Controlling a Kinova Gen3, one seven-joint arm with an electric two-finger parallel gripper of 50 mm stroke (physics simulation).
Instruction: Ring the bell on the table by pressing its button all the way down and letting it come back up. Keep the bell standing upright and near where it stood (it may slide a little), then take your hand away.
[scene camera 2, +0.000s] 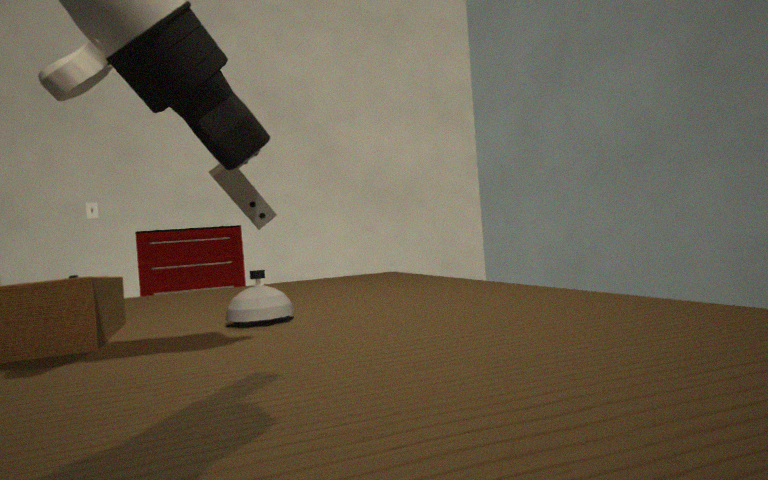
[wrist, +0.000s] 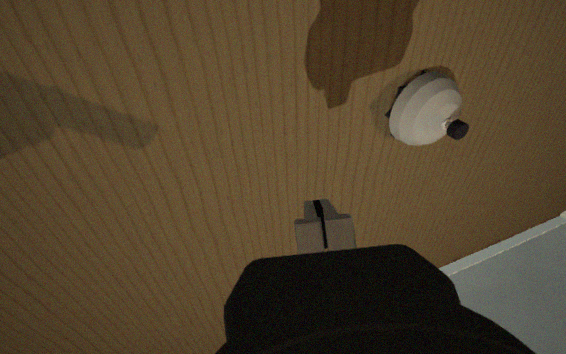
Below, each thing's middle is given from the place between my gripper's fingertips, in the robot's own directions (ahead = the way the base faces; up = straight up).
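Position of my gripper relative to the bell (scene camera 2: 259, 306): 180 mm to the right of it, 30 mm short of it, 90 mm above it.
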